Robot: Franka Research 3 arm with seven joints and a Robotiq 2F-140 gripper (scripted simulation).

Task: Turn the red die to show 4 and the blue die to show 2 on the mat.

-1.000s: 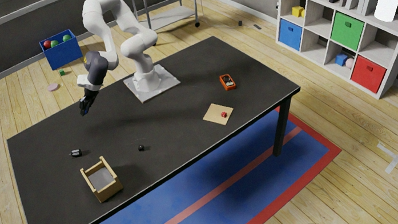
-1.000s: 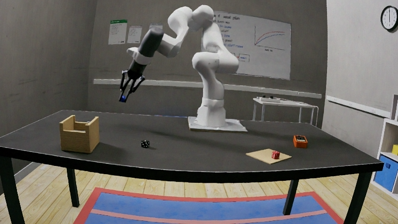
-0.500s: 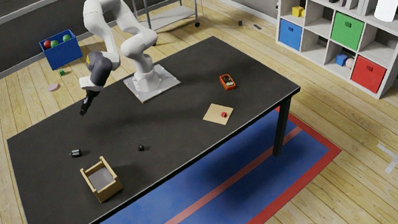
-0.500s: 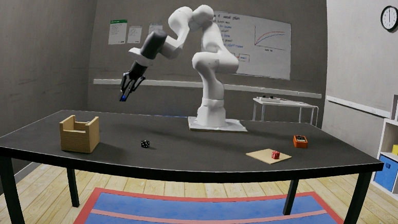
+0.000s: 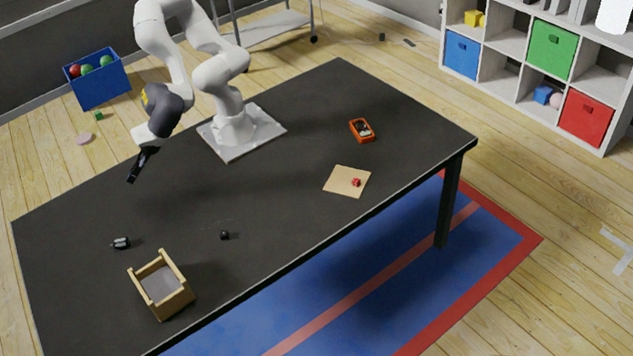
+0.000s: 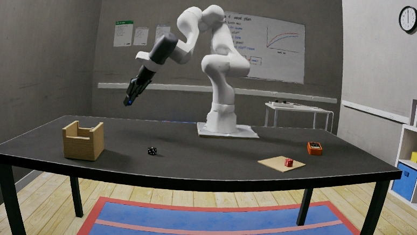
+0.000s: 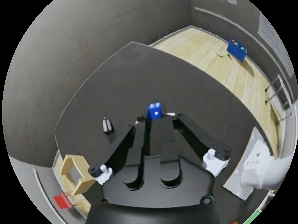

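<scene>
The blue die lies 10 mm behind my hand, 10 mm to the right of it and 20 mm below it. The rest, counted from my hand: dark object: 140 mm ahead, 160 mm to the right, 140 mm below; then black die: 340 mm ahead, 180 mm to the left, 150 mm below; then wooden box: 430 mm ahead, 90 mm to the right, 110 mm below.
</scene>
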